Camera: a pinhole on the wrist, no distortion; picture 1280 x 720 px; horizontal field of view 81.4 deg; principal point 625.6 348.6 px. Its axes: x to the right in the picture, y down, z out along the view. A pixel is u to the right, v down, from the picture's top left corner.
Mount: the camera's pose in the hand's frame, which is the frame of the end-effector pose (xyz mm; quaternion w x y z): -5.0 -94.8 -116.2 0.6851 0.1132 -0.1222 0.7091
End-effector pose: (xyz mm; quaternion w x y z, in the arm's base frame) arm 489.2 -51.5 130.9 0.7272 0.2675 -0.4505 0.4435
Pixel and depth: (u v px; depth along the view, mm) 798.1 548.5 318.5
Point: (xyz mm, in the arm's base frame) 500.7 -314.8 140.7
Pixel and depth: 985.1 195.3 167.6
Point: 529.4 -129.4 185.6
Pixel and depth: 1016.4 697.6 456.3
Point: 302.4 -463.5 101.1
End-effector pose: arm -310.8 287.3 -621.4 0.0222 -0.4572 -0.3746 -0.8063
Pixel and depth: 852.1 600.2 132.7
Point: -303.4 357.8 -713.6
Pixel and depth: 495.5 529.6 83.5
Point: -378.4 351.1 -733.1
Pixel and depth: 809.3 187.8 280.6
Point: -261.4 496.8 -600.6
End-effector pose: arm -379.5 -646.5 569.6 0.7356 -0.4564 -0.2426 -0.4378
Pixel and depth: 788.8 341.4 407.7
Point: -495.1 -408.7 769.3
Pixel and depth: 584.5 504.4 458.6
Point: -653.6 -386.1 759.4
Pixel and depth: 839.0 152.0 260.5
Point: -436.5 -555.6 736.4
